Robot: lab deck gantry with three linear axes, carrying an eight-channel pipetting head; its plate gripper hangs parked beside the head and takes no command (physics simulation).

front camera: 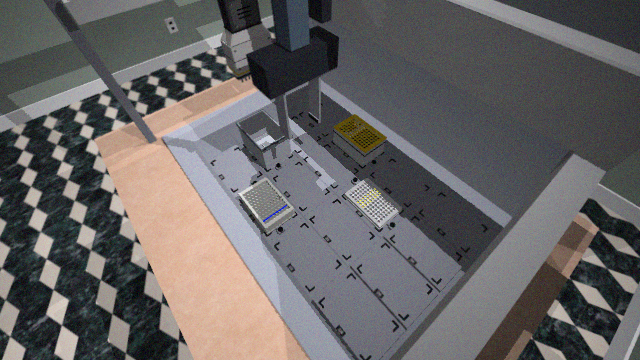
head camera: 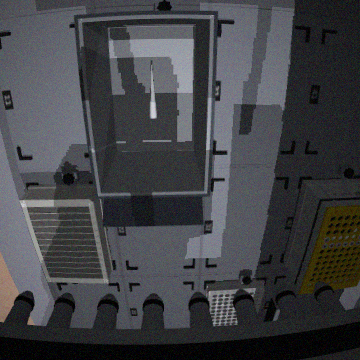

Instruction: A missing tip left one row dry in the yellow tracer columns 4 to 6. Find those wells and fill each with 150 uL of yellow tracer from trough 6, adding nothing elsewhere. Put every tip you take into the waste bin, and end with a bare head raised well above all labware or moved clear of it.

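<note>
The pipetting head hangs high at the back left, beyond the waste bin. Its nozzles look bare in the head view. One pale tip shows inside the bin, apart from the nozzles. The parked plate gripper hangs beside the head, paddles apart, with no labware between them. The white well plate has a yellow block of wells in the front view, too small to judge singly. The trough reservoir shows a blue strip at its near end in the front view; trough 6 cannot be told apart.
A yellow tip rack stands behind the plate, with some openings differing in tone. A raised wall borders the deck at the right. A slanted grey post stands at the left.
</note>
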